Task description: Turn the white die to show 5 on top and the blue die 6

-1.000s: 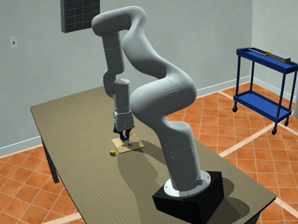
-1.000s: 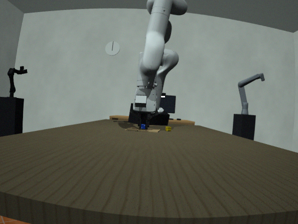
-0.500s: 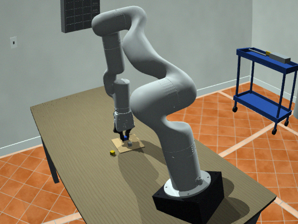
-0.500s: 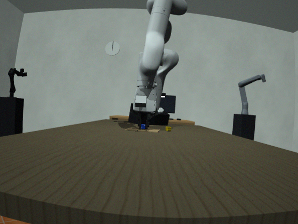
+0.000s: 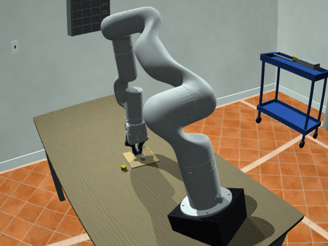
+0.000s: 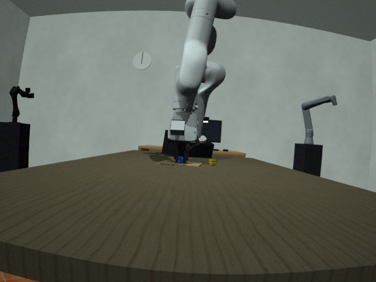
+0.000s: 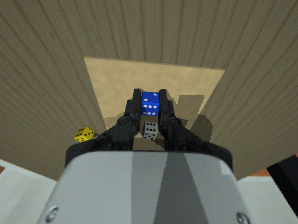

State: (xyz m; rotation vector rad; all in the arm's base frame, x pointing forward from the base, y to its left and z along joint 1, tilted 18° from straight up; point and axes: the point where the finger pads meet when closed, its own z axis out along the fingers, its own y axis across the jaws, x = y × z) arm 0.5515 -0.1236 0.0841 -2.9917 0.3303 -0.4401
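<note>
The blue die lies 1 cm below my hand. The rest, counted from my hand: white die 6 cm behind, 1 cm to the left, 2 cm below; then tan mat 3 cm behind, 1 cm to the left, 3 cm below; then yellow die 6 cm behind, 13 cm to the left, 2 cm below.
</note>
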